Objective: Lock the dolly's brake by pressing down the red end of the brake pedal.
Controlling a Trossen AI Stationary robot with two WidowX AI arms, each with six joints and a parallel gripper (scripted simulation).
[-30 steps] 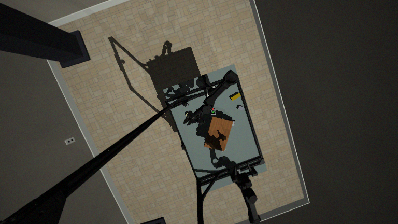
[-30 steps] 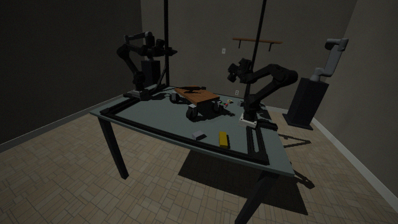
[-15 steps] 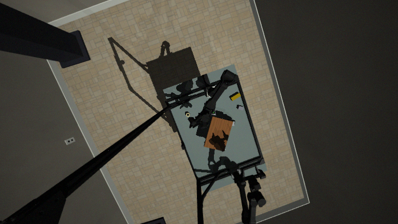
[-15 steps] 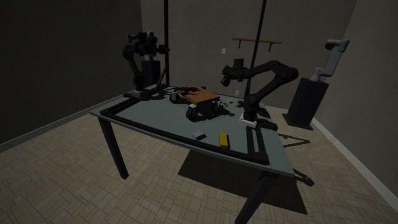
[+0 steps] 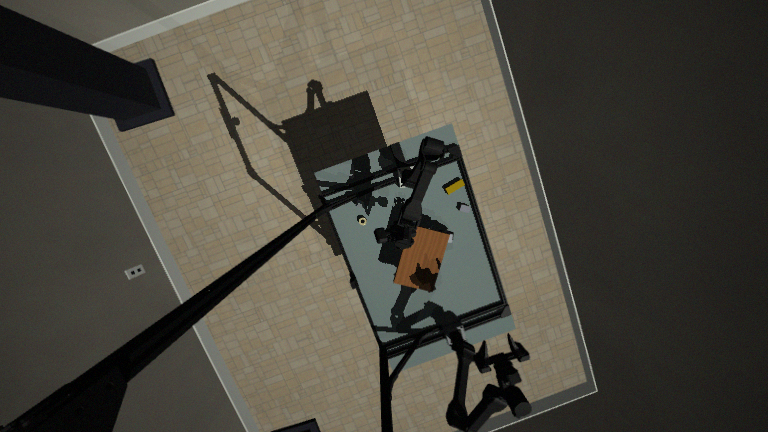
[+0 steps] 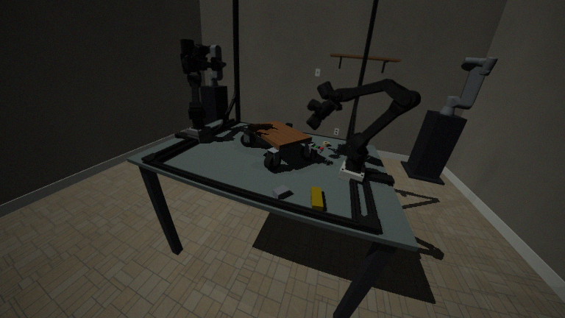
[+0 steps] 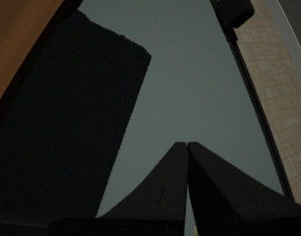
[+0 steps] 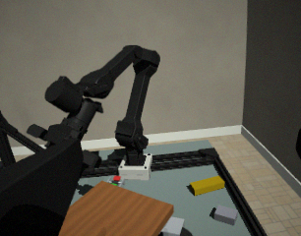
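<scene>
The brake pedal is 130 mm ahead of my left hand, 60 mm to the left of it and 110 mm below it. The rest, counted from my left hand: grey block (410 mm ahead, 20 mm to the right, 180 mm below); yellow block (390 mm ahead, 100 mm to the left, 180 mm below).
</scene>
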